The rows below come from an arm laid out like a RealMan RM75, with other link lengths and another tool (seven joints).
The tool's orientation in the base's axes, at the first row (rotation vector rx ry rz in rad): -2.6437, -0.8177, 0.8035
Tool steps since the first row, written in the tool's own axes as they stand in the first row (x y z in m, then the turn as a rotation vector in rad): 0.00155, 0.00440, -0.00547, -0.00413, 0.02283, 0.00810; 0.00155, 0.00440, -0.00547, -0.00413, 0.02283, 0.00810; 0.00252, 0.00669, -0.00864, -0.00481, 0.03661, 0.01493; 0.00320, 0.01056, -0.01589, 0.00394, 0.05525, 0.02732
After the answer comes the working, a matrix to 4 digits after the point.
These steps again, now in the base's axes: 0.00616, -0.00309, 0.00206, 0.00254, -0.02021, -0.01375; 0.00616, -0.00309, 0.00206, 0.00254, -0.02021, -0.01375; 0.00966, -0.00463, 0.00333, 0.00420, -0.03119, -0.02441; 0.01601, -0.00794, 0.00742, 0.01130, -0.04015, -0.04555
The tool's axes in the first row as the columns of a matrix, in the base's axes (rounded; the answer above uses it unrounded):
0.6888, 0.4402, -0.5760
0.5836, -0.8080, 0.0803
-0.4301, -0.3915, -0.8135

